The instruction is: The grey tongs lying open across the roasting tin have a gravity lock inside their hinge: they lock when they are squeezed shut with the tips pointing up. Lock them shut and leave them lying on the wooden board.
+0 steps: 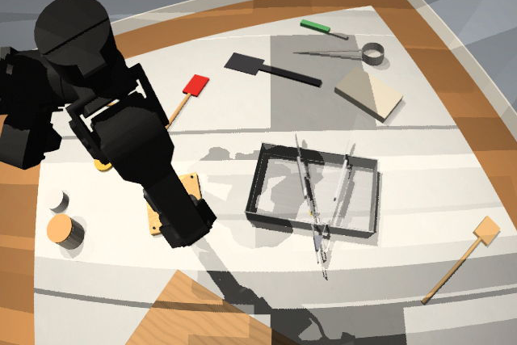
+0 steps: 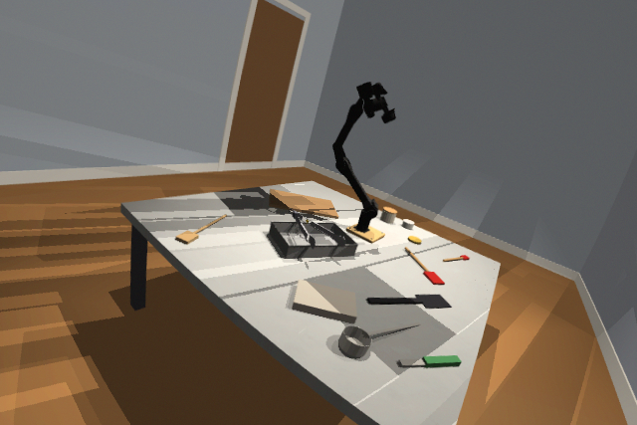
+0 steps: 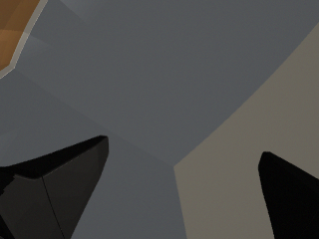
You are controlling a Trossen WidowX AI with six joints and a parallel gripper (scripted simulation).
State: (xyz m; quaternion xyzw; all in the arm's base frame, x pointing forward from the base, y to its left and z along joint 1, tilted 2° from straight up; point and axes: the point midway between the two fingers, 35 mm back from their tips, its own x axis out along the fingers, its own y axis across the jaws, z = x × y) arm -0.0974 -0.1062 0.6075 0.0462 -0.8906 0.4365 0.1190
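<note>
My gripper tip is 460 mm short of the grey roasting tin, 50 mm to the right of it and 610 mm above it. Round my gripper tip: red spatula (180 mm ahead, 450 mm to the left, 630 mm below); then wooden board (130 mm ahead, 270 mm to the right, 630 mm below); then yellow disc (90 mm behind, 310 mm to the left, 630 mm below).
</note>
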